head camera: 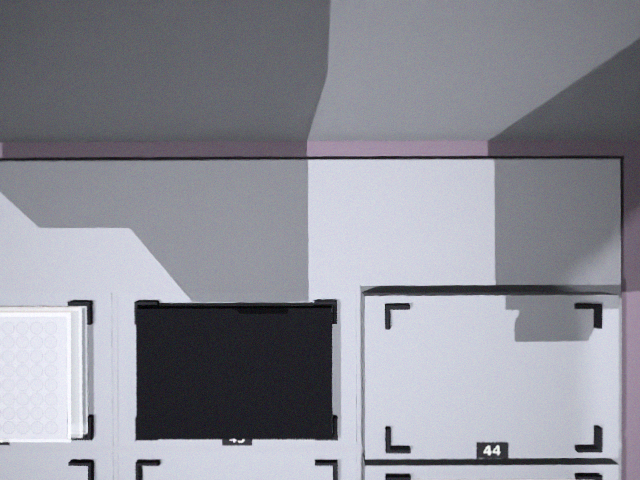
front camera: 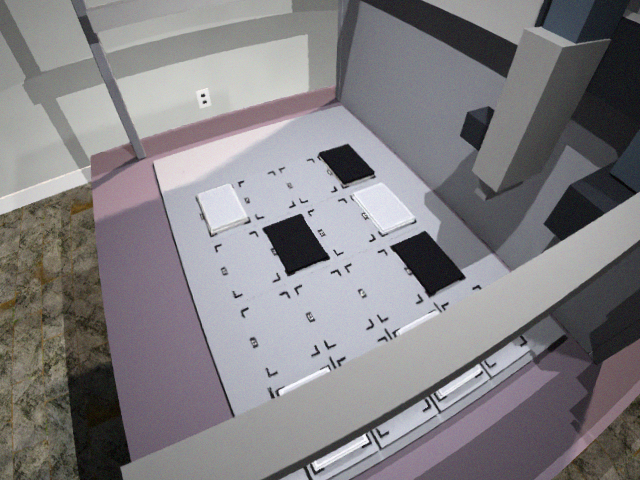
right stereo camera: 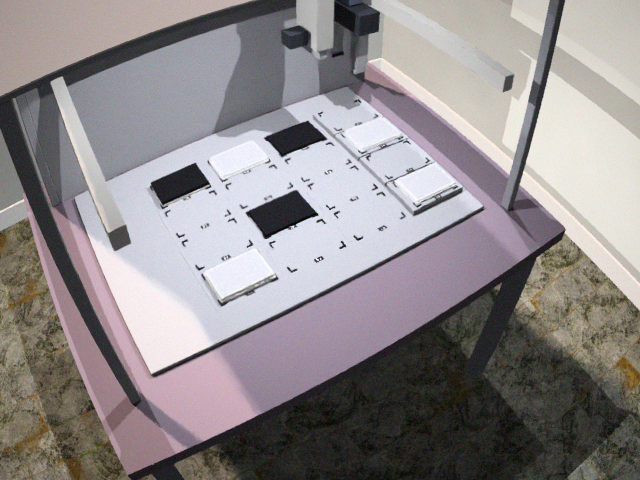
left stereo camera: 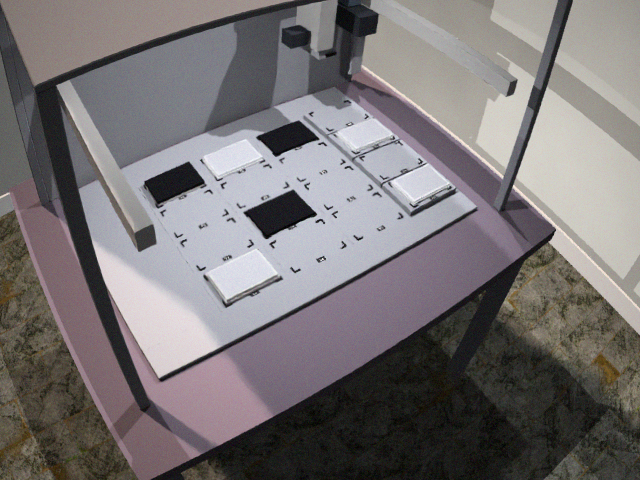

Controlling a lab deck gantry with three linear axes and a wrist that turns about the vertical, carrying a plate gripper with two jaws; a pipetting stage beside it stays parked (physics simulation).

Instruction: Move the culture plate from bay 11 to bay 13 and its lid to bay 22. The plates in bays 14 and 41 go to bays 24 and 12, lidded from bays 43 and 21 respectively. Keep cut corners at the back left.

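Frame: origin at the robot's base, x back, y left, z down, level; metres.
Seen in the pictures: gripper, fingertip midpoint: [right stereo camera: 348,63] [left stereo camera: 341,63]; robot's base, origin of the base link: [front camera: 197,198] [right stereo camera: 221,304] [left stereo camera: 226,305].
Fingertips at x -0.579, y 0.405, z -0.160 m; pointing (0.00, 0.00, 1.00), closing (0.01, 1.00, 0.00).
Pixels of each thing's top centre, then the offset from my fingertips to it. "spot": a spot on its surface instead.
- culture plate, middle of its top: [left stereo camera: 242,273] [right stereo camera: 238,272] [front camera: 220,205] dz +0.145, dx +0.515, dy -0.362 m
- white plate, middle of its top: [front camera: 322,414] [right stereo camera: 426,180] [left stereo camera: 421,181] dz +0.131, dx +0.023, dy -0.362 m
- bay 42, surface spot: [head camera: 33,372] spot: dz +0.145, dx +0.312, dy -0.038 m
- raised bay 34, surface spot: [right stereo camera: 373,133] [left stereo camera: 366,134] spot: dz +0.131, dx +0.025, dy -0.155 m
The culture plate [front camera: 222,207] [left stereo camera: 241,276] [right stereo camera: 239,274] sits white-topped in bay 11. A black lid [front camera: 296,243] [left stereo camera: 280,212] [right stereo camera: 281,212] lies in bay 22. Bay 41 holds a pale plate under a black lid [front camera: 346,163] [left stereo camera: 174,181] [right stereo camera: 180,183]. Another black lid [front camera: 428,262] [head camera: 233,372] [left stereo camera: 287,136] [right stereo camera: 295,137] lies in bay 43. The white plate [left stereo camera: 421,183] [right stereo camera: 426,182] is in raised bay 14. Bays 12, 13, 21 and 24 hold nothing. Cut corners are too small to tell. My gripper [right stereo camera: 348,60] hangs high at the back right, partly hidden, apparently open and empty.
White plates stand in bay 42 [front camera: 383,207] [head camera: 33,372] [left stereo camera: 232,157] [right stereo camera: 239,159] and raised bay 34 [left stereo camera: 364,134] [right stereo camera: 373,133]. The parked pale pipetting stage [front camera: 527,113] [left stereo camera: 322,25] [right stereo camera: 314,25] hangs beside my gripper. A front beam [front camera: 361,361] crosses the front view.
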